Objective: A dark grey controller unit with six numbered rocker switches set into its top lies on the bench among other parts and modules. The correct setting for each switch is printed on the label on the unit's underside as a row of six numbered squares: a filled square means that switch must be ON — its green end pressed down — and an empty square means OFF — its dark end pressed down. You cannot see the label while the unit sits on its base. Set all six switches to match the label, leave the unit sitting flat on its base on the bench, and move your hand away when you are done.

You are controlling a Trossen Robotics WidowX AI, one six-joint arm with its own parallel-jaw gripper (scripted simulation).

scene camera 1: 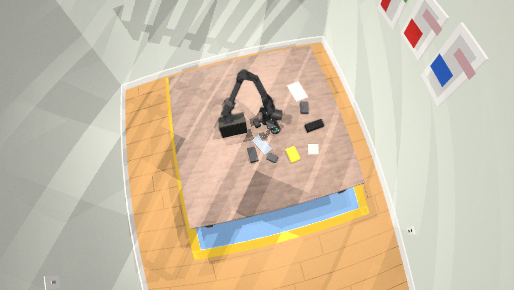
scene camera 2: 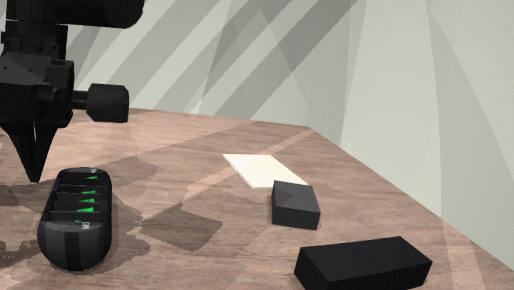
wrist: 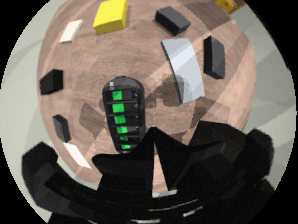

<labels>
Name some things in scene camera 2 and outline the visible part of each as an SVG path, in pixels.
My gripper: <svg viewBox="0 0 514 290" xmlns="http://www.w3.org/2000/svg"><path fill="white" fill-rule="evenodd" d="M6 20L5 32L1 31L0 44L4 44L4 49L0 56L0 127L13 142L30 182L38 183L58 128L66 128L73 117L72 110L86 110L86 114L93 122L126 123L129 116L129 93L123 85L92 83L88 91L73 90L75 79L74 61L65 60L67 25Z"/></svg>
A white flat plate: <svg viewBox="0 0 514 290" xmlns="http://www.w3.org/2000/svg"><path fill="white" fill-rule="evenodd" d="M222 154L222 157L252 190L273 190L274 180L307 185L271 155Z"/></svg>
A dark grey block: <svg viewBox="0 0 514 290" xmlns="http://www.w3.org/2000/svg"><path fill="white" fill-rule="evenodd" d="M274 180L271 195L272 224L316 230L321 212L312 185Z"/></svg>
</labels>
